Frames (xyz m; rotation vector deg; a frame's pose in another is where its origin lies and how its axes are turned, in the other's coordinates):
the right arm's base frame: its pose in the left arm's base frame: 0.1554 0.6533 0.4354 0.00 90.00 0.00
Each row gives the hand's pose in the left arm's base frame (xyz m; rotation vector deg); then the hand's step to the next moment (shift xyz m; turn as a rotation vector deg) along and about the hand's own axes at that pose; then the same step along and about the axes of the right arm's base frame.
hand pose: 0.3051 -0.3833 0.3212 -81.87 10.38 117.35
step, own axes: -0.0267 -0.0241 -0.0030 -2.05 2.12 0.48
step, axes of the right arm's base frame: -0.0280 0.0068 0.0217 -1.51 -2.31 -1.13
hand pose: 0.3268 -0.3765 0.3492 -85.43 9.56 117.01
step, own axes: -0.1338 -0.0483 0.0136 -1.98 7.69 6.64
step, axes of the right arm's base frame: -0.1370 -0.0070 0.0399 -2.35 -4.15 -9.19
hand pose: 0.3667 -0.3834 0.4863 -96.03 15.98 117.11
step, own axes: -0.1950 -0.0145 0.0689 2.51 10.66 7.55
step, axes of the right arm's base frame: -0.2057 -0.0022 -0.0262 2.19 -5.27 -12.02
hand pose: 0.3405 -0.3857 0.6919 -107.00 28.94 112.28
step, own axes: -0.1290 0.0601 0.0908 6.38 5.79 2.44
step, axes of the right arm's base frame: -0.1330 -0.0094 -0.1035 6.28 -3.56 -5.30
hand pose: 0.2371 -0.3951 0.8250 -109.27 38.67 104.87
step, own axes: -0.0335 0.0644 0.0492 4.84 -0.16 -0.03
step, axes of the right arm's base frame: -0.0332 -0.0199 -0.0787 4.83 -0.19 0.22
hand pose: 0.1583 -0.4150 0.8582 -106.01 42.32 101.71
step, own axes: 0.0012 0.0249 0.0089 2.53 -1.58 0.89
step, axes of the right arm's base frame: 0.0009 -0.0127 -0.0232 2.62 1.62 0.44
